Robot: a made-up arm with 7 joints. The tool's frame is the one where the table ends. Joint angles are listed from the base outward.
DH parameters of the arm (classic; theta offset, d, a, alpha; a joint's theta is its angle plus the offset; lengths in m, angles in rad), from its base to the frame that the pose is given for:
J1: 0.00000 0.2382 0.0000 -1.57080
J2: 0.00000 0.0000 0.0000 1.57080
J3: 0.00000 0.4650 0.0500 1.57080
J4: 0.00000 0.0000 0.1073 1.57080
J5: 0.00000 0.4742 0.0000 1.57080
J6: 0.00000 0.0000 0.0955 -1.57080
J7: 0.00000 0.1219 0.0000 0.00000
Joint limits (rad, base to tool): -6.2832..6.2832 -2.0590..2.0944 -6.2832..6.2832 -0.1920..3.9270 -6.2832..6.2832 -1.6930..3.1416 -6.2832..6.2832
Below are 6 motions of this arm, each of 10 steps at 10 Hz.
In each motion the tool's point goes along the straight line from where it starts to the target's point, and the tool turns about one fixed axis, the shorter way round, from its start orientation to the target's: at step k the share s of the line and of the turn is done. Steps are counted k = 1, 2, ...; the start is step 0. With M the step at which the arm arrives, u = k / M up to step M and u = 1 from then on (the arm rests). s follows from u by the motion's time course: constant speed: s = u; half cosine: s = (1 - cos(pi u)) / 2; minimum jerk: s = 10 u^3 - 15 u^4 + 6 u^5.
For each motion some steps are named. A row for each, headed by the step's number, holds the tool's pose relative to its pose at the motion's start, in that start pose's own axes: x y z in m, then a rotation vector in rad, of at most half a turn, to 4 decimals.
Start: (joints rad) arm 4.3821 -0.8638 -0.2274 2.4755 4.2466 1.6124 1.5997
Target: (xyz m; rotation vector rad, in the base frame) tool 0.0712 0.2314 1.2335 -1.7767 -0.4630 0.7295
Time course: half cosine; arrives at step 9
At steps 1, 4, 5, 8, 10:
1: -0.0065 -0.0010 -0.0114 0.0014 -0.0045 0.0031
4: -0.0885 -0.0133 -0.1561 0.0190 -0.0615 0.0430
5: -0.1257 -0.0188 -0.2217 0.0270 -0.0873 0.0611
8: -0.2077 -0.0311 -0.3663 0.0446 -0.1443 0.1010
10: -0.2142 -0.0321 -0.3777 0.0460 -0.1488 0.1042

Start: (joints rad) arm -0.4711 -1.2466 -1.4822 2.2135 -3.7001 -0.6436 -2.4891
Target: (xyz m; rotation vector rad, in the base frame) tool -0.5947 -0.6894 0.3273 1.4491 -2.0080 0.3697
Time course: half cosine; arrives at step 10
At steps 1, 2, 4, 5, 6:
1: -0.0139 -0.0006 0.0084 -0.0088 -0.0163 -0.0396
2: -0.0543 -0.0025 0.0328 -0.0345 -0.0637 -0.1547
4: -0.1963 -0.0090 0.1186 -0.1249 -0.2306 -0.5596
5: -0.2841 -0.0130 0.1717 -0.1807 -0.3337 -0.8098
6: -0.3719 -0.0171 0.2247 -0.2365 -0.4369 -1.0601

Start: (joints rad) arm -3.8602 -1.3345 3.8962 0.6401 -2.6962 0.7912 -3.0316
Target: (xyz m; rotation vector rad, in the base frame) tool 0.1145 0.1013 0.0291 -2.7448 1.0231 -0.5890
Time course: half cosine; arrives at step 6
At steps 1, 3, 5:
1: -0.0042 0.0093 -0.0156 -0.0069 0.0196 -0.0233
3: -0.0317 0.0696 -0.1166 -0.0515 0.1462 -0.1738
5: -0.0592 0.1299 -0.2175 -0.0961 0.2729 -0.3242

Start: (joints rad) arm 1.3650 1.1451 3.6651 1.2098 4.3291 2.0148 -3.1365
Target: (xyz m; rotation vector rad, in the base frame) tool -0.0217 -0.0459 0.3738 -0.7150 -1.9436 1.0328
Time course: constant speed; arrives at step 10
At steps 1, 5, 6, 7, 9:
1: 0.0372 0.0500 -0.0117 -0.1032 -0.0862 -0.1288
5: 0.1861 0.2499 -0.0587 -0.5160 -0.4311 -0.6440
6: 0.2234 0.2999 -0.0704 -0.6192 -0.5173 -0.7728
7: 0.2606 0.3498 -0.0821 -0.7225 -0.6035 -0.9017
9: 0.3350 0.4498 -0.1056 -0.9289 -0.7760 -1.1593

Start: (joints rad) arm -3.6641 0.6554 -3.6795 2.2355 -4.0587 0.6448 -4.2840
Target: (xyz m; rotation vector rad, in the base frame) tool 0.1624 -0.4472 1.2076 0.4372 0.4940 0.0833
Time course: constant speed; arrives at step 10
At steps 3, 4, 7, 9, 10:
3: 0.1284 -0.1306 -0.0117 0.1922 0.1006 -0.0086
4: 0.1712 -0.1741 -0.0156 0.2562 0.1341 -0.0115
7: 0.2996 -0.3047 -0.0272 0.4484 0.2347 -0.0202
9: 0.3852 -0.3918 -0.0350 0.5766 0.3017 -0.0259
10: 0.4280 -0.4353 -0.0389 0.6406 0.3352 -0.0288

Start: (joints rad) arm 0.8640 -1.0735 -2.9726 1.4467 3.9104 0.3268 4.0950
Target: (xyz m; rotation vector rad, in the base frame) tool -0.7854 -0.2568 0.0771 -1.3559 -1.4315 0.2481
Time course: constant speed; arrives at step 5
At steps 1, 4, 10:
1: 0.1134 -0.0375 -0.0273 0.0327 0.2216 0.0469
4: 0.4534 -0.1501 -0.1093 0.1309 0.8865 0.1875
10: 0.5668 -0.1877 -0.1366 0.1637 1.1082 0.2344

